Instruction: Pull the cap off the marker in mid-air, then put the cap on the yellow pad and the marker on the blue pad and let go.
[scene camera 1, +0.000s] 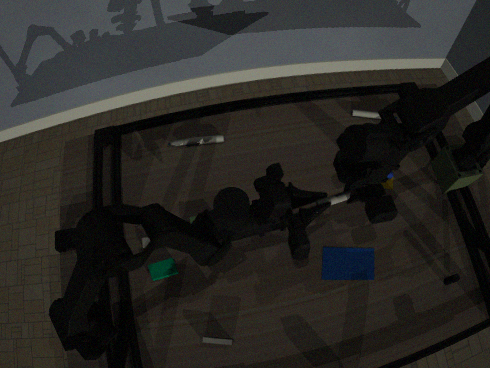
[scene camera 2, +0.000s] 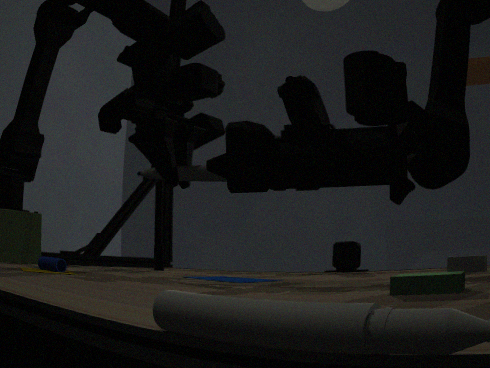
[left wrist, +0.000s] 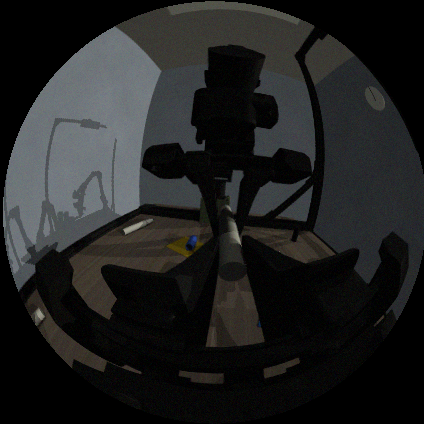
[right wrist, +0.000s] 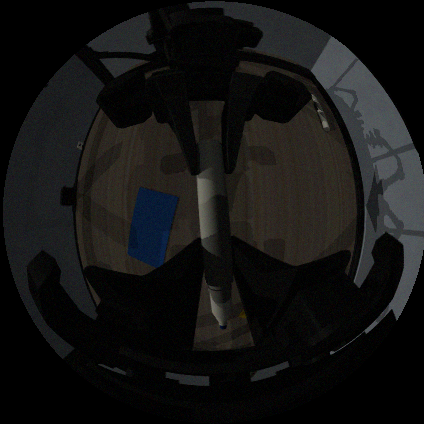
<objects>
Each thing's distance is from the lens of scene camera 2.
my left gripper (scene camera 2: 212, 166): 0.52 m
my right gripper (scene camera 2: 180, 187): 0.54 m
green block (scene camera 2: 442, 282): 0.35 m
</objects>
